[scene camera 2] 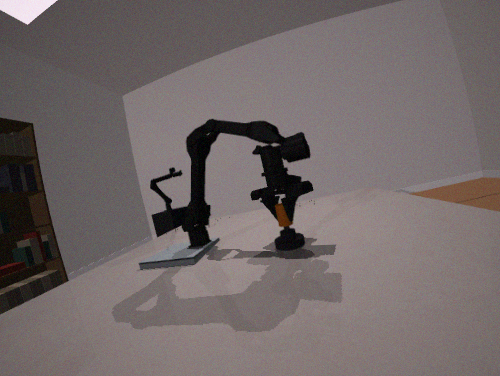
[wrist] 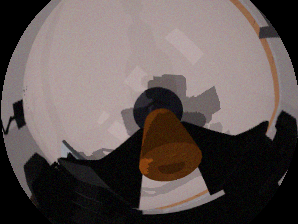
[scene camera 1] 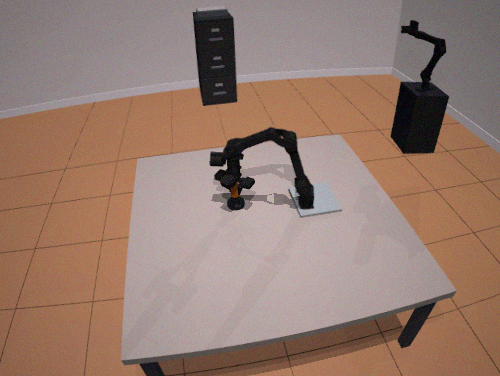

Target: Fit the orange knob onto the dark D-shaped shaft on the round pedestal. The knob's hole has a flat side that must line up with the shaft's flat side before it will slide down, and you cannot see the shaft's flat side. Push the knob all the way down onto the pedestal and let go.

Observation:
I see my gripper point(scene camera 2: 285, 221), an orange knob point(wrist: 168, 153) and a round pedestal point(wrist: 154, 98).
My gripper is seen too in the wrist view point(wrist: 162, 128).

